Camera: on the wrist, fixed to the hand. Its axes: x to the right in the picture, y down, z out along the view.
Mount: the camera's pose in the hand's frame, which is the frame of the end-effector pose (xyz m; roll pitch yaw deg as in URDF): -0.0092 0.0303 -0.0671 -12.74 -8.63 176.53
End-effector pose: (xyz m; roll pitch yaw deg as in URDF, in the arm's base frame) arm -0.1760 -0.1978 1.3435 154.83 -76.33 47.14
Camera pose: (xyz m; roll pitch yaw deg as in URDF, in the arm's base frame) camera -0.2270 -0.2511 1.3520 -125.52 80.06 -89.74
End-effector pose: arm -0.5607 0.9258 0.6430 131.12 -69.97 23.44
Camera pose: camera -0.6335 0.9276 0.6573 -117.75 71.00 -128.65
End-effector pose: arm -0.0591 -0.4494 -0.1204 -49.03 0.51 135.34
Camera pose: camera -0.0305 -0.4344 -0.1872 36.34 -3.55 -53.45
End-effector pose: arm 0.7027 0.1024 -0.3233 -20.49 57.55 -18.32
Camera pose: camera 0.6407 0.1281 -0.3550 19.91 -63.76 147.46
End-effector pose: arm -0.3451 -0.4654 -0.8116 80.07 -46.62 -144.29
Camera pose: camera -0.2876 -0.5119 -0.8057 -85.75 41.22 46.24
